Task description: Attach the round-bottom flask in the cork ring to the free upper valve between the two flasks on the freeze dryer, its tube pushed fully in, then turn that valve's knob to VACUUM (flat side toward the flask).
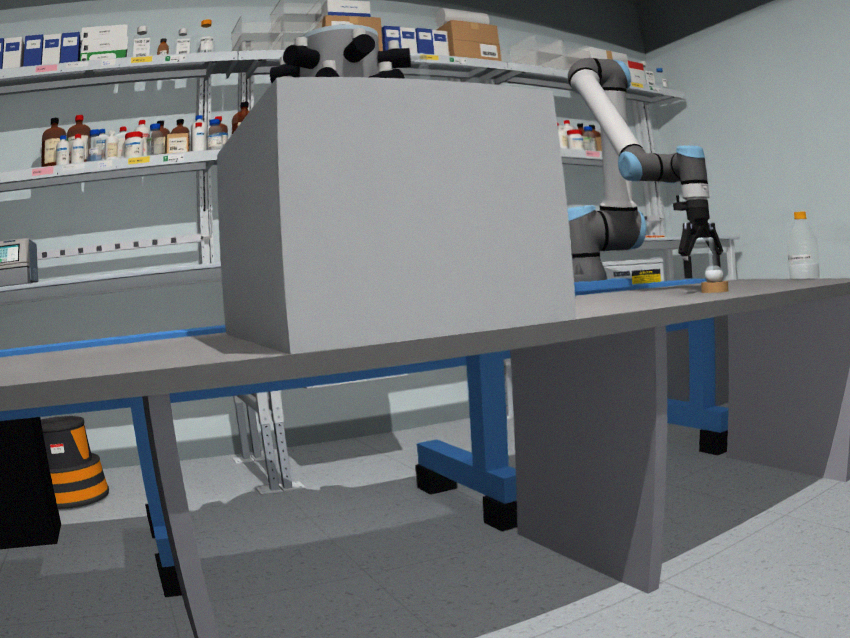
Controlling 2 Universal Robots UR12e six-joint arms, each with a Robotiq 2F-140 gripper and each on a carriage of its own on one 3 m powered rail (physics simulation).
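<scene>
The round-bottom flask (714,274) stands upright in the cork ring (714,287) at the right of the bench; its clear neck points up. My left gripper (703,266) points down at the flask with its fingers apart, open and empty; one finger shows to the left of the neck and the other close to its right side. Whether they touch the glass cannot be told. The freeze dryer (425,212) is a large grey box with a drum (331,49) on top, ringed by black valves. The two flasks on it and the free upper valve cannot be made out. My right gripper does not show.
A clear bottle (801,252) with an orange cap stands right of the flask. The long bench (123,363) carries the freeze dryer. A white box (626,270) with a yellow label is behind the bench's blue rear edge. Shelves (102,171) with bottles and boxes line the wall.
</scene>
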